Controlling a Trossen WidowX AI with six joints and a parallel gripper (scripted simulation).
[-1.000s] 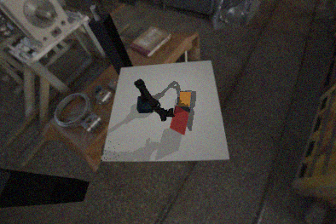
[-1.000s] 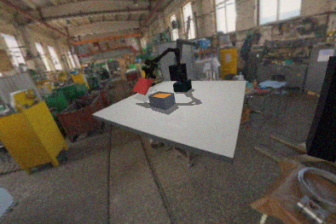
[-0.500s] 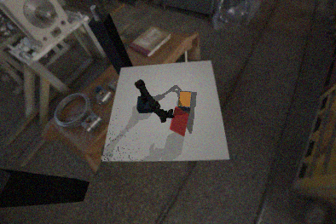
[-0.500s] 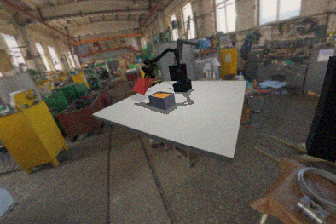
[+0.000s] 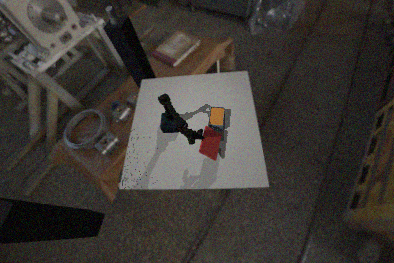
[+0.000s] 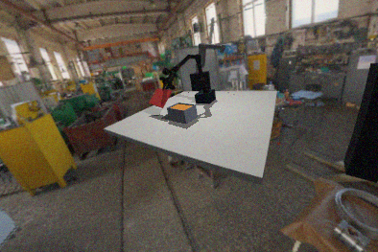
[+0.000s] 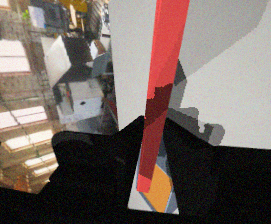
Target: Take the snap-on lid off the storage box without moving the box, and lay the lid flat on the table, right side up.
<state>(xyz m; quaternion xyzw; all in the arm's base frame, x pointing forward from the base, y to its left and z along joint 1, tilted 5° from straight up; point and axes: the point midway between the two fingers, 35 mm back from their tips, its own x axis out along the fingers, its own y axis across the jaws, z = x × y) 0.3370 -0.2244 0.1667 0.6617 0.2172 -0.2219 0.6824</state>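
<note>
My gripper tip is 60 mm short of the lid, 50 mm above it and 10 mm to the left of it. Also, from my gripper tip: grey storage box: 290 mm to the left, 160 mm below, 70 mm ahead.
</note>
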